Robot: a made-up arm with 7 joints.
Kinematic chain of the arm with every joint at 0, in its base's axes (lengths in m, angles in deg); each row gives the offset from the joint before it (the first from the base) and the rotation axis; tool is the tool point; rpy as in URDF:
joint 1: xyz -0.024 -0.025 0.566 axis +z
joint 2: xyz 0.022 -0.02 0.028 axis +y
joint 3: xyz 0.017 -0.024 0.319 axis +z
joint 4: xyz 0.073 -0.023 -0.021 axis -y
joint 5: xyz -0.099 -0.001 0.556 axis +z
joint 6: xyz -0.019 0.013 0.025 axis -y
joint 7: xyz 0.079 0 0.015 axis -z
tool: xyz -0.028 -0.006 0.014 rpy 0 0 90
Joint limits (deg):
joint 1: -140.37..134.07
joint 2: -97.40..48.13
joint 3: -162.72..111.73
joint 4: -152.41..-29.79
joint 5: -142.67..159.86
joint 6: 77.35..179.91
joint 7: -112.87..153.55
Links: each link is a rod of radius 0.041 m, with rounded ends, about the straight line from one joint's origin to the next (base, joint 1, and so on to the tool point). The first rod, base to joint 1, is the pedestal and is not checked.
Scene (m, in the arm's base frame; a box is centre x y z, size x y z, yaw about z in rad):
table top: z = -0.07
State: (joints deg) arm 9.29 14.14 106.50 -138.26 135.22 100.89 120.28
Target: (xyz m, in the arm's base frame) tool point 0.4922 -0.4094 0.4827
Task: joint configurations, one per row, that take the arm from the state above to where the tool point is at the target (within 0.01 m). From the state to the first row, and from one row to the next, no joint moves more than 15 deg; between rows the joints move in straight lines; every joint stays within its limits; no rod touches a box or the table.
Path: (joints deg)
1: -4.48 12.18 92.63 -136.72 134.61 102.02 120.25
2: -18.25 10.22 78.77 -135.17 134.01 103.15 120.23
3: -32.02 8.26 64.90 -133.63 133.40 104.28 120.20
4: -45.79 6.30 51.03 -132.09 132.80 105.41 120.18
5: -59.56 4.34 37.17 -130.54 132.19 106.54 120.15

